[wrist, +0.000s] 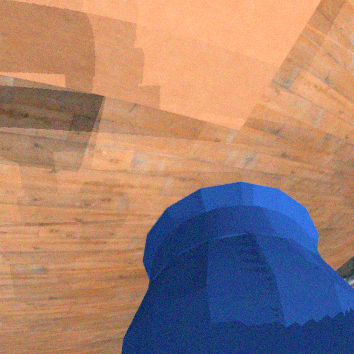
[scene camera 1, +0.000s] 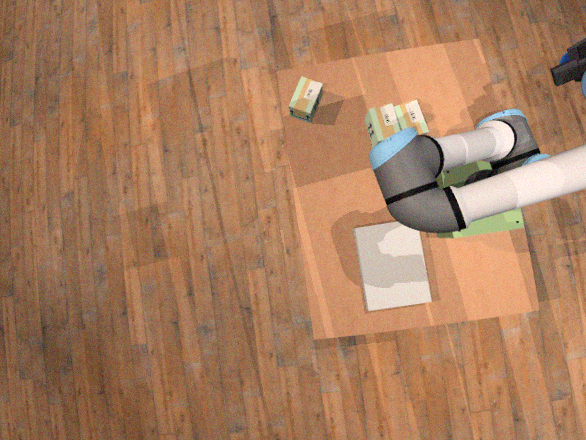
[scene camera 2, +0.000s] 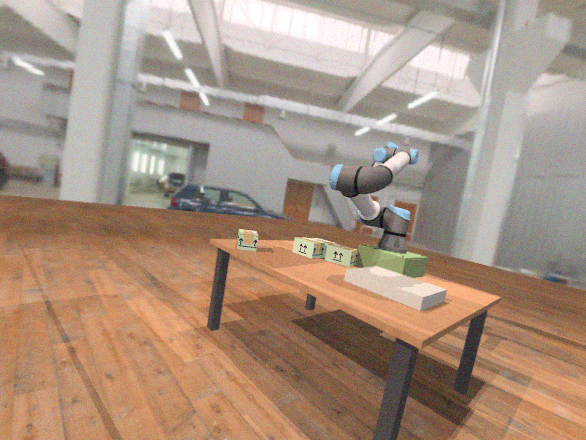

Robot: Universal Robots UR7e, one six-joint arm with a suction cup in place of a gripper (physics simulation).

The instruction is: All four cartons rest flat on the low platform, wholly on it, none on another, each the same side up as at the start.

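Where they show: end effector, tool point: point(wrist: 232, 263) point(scene camera 1: 567, 60); arm's base, origin of the base link: point(scene camera 2: 391, 250).
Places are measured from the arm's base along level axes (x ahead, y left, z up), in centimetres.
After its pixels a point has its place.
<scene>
Four green cartons with tan tape stand on the table, off the platform. One carton point(scene camera 1: 306, 99) {x 57.8, y -47.9, z -2.5 cm} point(scene camera 2: 247, 240) {x 61.7, y -44.4, z -5.8 cm} stands alone at the far left corner. A second carton point(scene camera 1: 382, 125) {x 30.5, y -31.7, z -2.6 cm} point(scene camera 2: 305, 247) {x 33.8, y -30.8, z -6.1 cm} stands close beside a third carton point(scene camera 1: 412, 117) {x 18.6, y -32.9, z -2.6 cm}, which is largely hidden in scene camera 2. A fourth carton point(scene camera 2: 340, 254) {x 24.5, y -14.6, z -5.7 cm} stands near them; the arm hides it in scene camera 1. The low pale grey platform point(scene camera 1: 397, 297) {x 35.7, y 34.4, z -6.0 cm} point(scene camera 2: 385, 286) {x 47.3, y 24.1, z -7.0 cm} bears no carton. My blue suction cup point(scene camera 1: 564, 58) point(wrist: 232, 220) is open and holds nothing, high and beyond the table's right edge in scene camera 1.
The green base box point(scene camera 1: 495, 224) {x -1.5, y 12.4, z 0.0 cm} point(scene camera 2: 392, 262) {x 14.3, y 8.9, z -3.7 cm} stands under the arm, beside the platform. The arm's elbow point(scene camera 1: 417, 182) {x 40.7, y -1.2, z 37.1 cm} point(scene camera 2: 367, 179) {x 44.0, y 5.8, z 31.4 cm} hangs above the table between the cartons and the platform. The wooden table point(scene camera 1: 340, 300) {x 56.9, y 33.9, z -10.8 cm} point(scene camera 2: 280, 257) {x 51.2, y -29.9, z -10.8 cm} has dark legs.
</scene>
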